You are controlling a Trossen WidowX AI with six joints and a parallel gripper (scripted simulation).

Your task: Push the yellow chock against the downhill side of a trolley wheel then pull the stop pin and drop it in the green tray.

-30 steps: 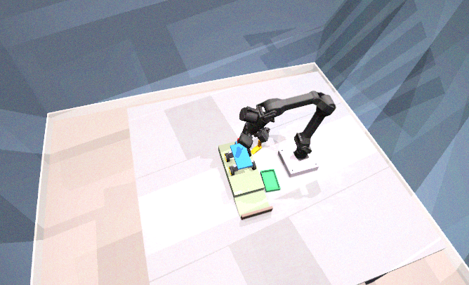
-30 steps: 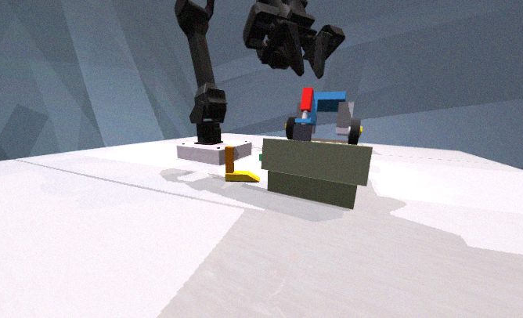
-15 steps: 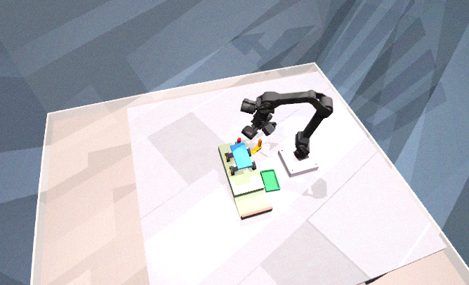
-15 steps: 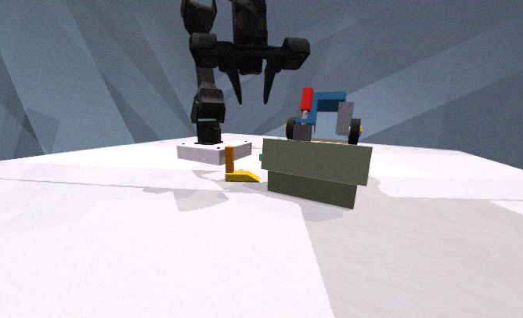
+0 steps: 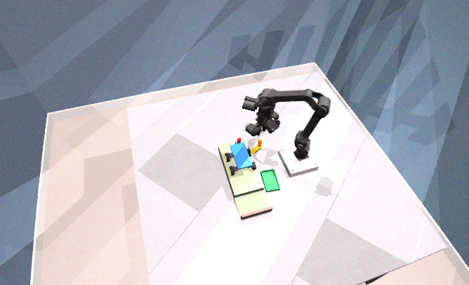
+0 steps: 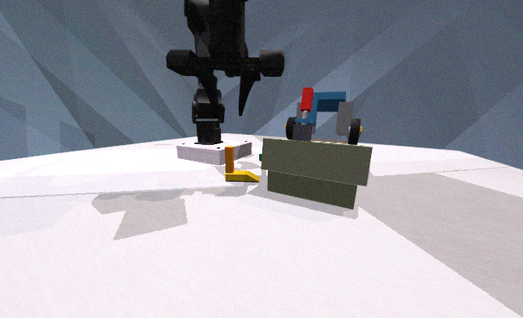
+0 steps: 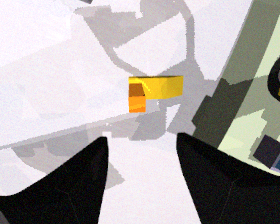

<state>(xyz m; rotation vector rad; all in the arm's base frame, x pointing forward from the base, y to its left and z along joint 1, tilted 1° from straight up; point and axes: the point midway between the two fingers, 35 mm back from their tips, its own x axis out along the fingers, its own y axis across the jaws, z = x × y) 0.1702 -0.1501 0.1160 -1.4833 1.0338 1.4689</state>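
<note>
My gripper tip is 20 mm short of the yellow chock, 10 mm to the right of it and 100 mm above it. Round my gripper tip: blue trolley 160 mm ahead, 110 mm to the left, 10 mm below; then pale green ramp 160 mm ahead, 110 mm to the left, 80 mm below; then red-headed stop pin 130 mm ahead, 20 mm to the left, 10 mm above.
</note>
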